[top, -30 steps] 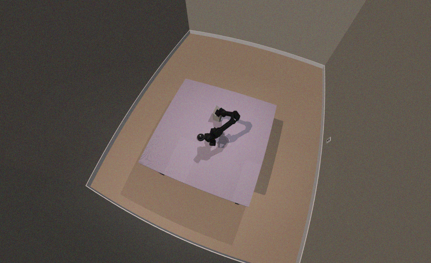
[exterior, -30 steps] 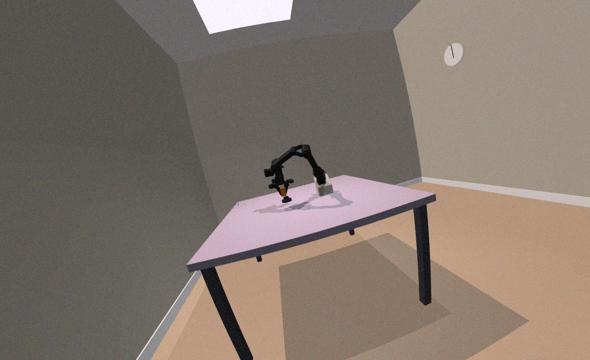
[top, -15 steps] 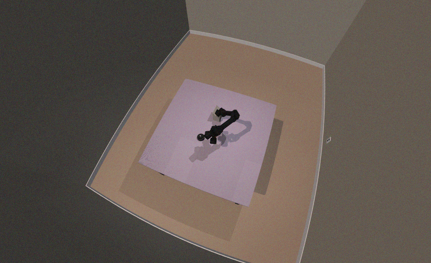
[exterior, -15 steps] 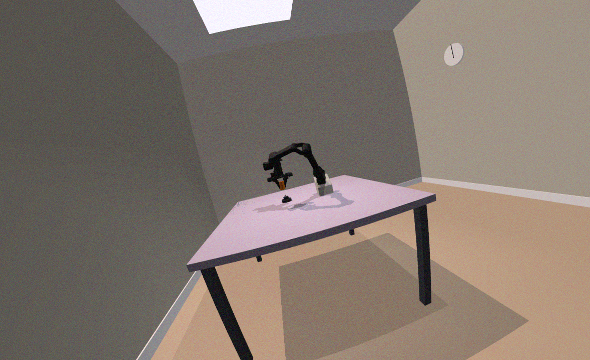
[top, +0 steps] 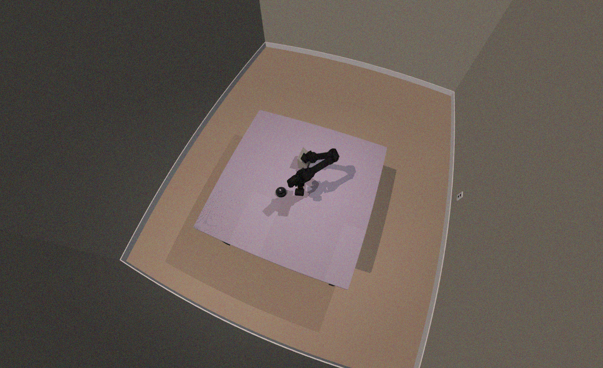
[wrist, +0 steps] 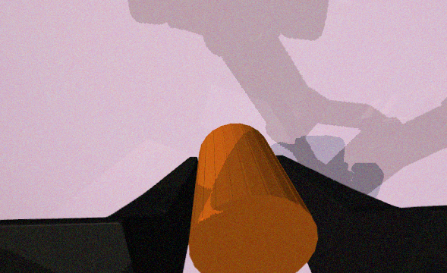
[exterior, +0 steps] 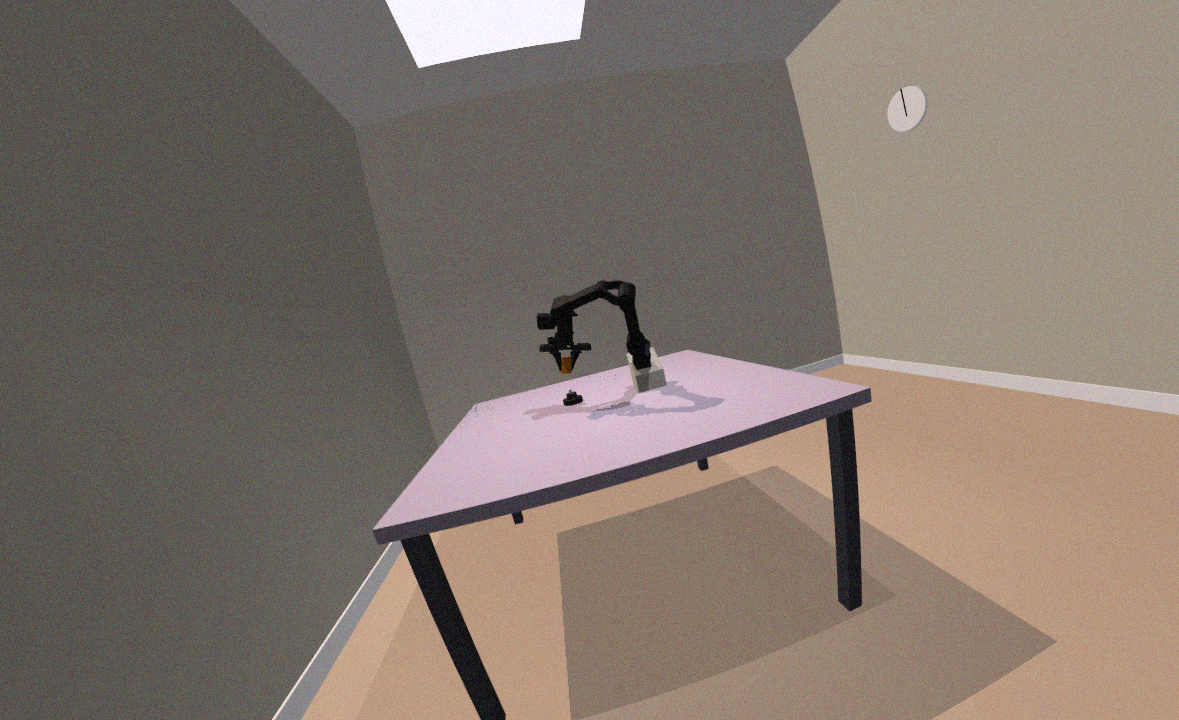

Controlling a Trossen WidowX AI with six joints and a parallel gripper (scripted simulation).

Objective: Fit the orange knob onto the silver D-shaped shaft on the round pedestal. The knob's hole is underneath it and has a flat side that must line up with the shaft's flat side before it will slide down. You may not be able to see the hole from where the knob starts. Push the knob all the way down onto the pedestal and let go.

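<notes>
My gripper tip is 10 mm past the orange knob and 30 mm below it. Round my gripper tip: dark round pedestal 10 mm ahead, 170 mm to the right, 140 mm below.
</notes>
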